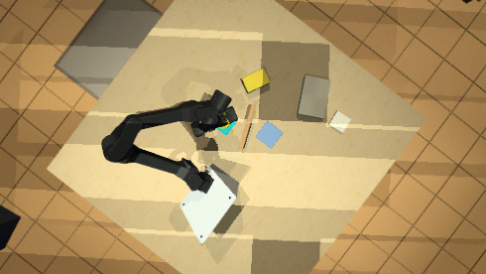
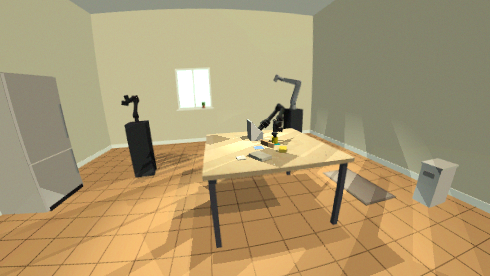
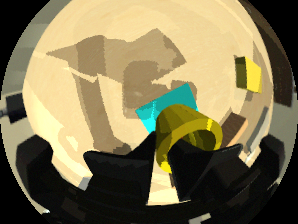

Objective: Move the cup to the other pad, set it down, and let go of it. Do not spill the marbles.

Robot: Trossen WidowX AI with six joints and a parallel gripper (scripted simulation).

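My gripper tip is 20 mm short of the yellow cup and 20 mm to the left of it. Round my gripper tip: long wooden stick 50 mm ahead, 130 mm to the right, 30 mm below; then light blue pad 70 mm ahead, 230 mm to the right, 50 mm below; then cyan pad 20 mm ahead, 20 mm to the right, 50 mm below.
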